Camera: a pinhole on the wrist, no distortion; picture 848 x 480 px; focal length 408.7 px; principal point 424.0 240.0 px. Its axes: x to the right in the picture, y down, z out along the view. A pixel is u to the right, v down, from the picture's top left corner.
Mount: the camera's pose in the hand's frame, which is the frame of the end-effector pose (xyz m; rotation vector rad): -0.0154 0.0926 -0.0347 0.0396 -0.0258 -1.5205
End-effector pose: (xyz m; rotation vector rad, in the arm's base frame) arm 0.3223 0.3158 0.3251 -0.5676 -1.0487 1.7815
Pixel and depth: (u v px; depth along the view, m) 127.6 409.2 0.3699
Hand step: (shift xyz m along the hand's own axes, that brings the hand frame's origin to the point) 0.1085 0.3645 0.3434
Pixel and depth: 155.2 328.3 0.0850
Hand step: -0.0034 0.1485 0.0514
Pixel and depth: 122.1 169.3 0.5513
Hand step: -0.1540 0.4891 0.5153
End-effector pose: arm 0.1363 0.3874 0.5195 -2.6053 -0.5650 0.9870
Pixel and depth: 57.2 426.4 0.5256
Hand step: 0.1782 0.5705 0.5042
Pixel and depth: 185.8 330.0 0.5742
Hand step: 0.0701 0.4274 0.5469
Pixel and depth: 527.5 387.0 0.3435
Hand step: 0.0979 0.0085 0.3130
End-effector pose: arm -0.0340 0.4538 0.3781 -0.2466 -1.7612 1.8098
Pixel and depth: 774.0 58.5 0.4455
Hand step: -0.2122 -0.3027 0.3991
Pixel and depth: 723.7 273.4 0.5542
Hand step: 0.0271 -0.3165 0.5177
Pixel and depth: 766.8 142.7 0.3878
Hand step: -0.1074 -0.2407 0.3463
